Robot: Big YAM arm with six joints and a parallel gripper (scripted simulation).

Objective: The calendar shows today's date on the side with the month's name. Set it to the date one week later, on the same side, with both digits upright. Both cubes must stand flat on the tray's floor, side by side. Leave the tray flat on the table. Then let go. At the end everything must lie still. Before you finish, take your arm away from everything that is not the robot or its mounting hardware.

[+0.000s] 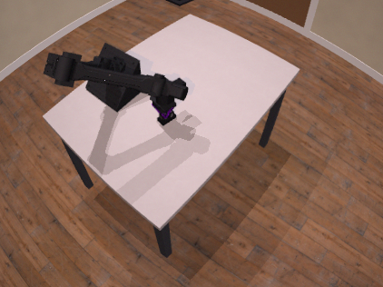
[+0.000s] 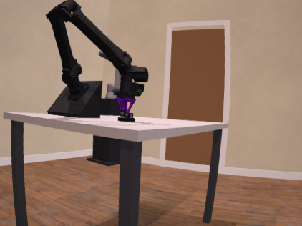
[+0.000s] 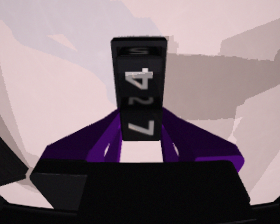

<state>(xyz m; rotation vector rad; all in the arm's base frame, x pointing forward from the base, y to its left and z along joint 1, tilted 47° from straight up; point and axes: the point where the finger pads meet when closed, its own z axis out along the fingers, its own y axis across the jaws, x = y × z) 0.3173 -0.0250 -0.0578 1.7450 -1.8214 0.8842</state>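
Now: hand right at the black date cube. Round my hand: black tray: 3 cm below, 2 cm to the left.
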